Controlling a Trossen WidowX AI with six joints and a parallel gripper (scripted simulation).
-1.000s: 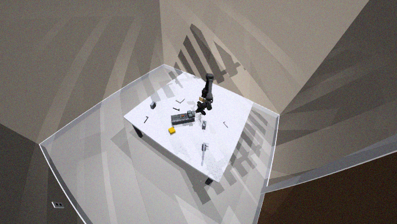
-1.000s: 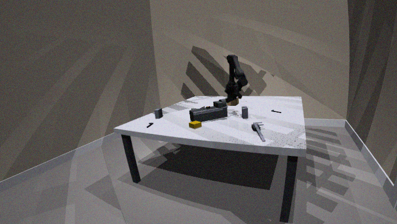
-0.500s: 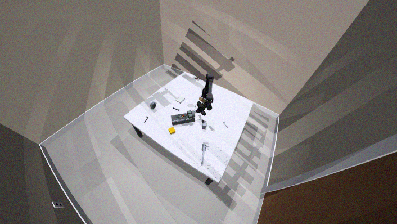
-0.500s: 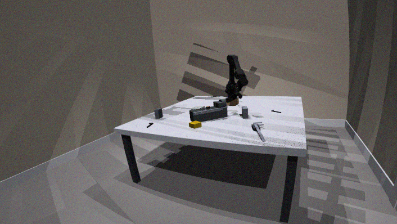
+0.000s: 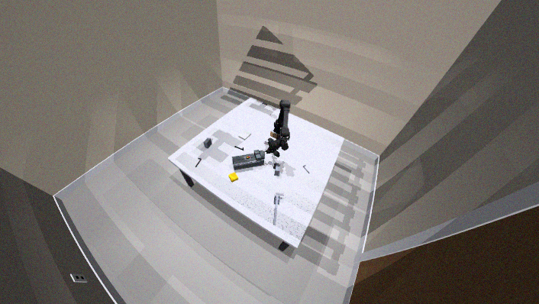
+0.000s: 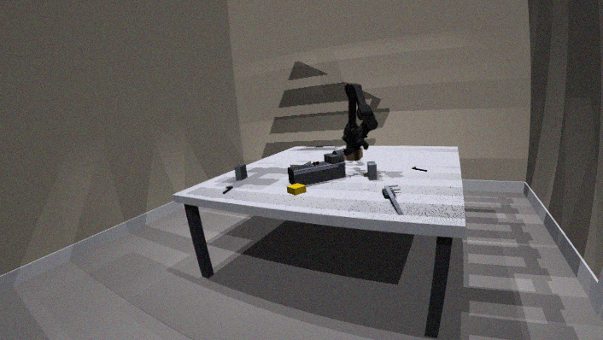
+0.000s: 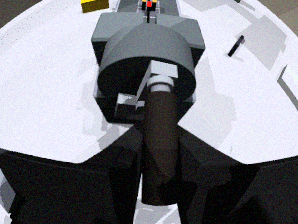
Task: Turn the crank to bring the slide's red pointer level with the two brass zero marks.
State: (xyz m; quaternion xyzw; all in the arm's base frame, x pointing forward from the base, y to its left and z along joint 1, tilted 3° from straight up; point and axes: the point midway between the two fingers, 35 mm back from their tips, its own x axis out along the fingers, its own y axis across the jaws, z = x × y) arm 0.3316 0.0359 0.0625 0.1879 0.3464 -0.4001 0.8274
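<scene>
Now: gripper tip 10 cm short of the red pointer, 12 cm to the left of it and 1 cm above it. From my gripper tip the other things lie so: yellow block 29 cm ahead, 17 cm to the right, 8 cm below; dark crank handle 1 cm behind, 1 cm to the left, 3 cm above.
</scene>
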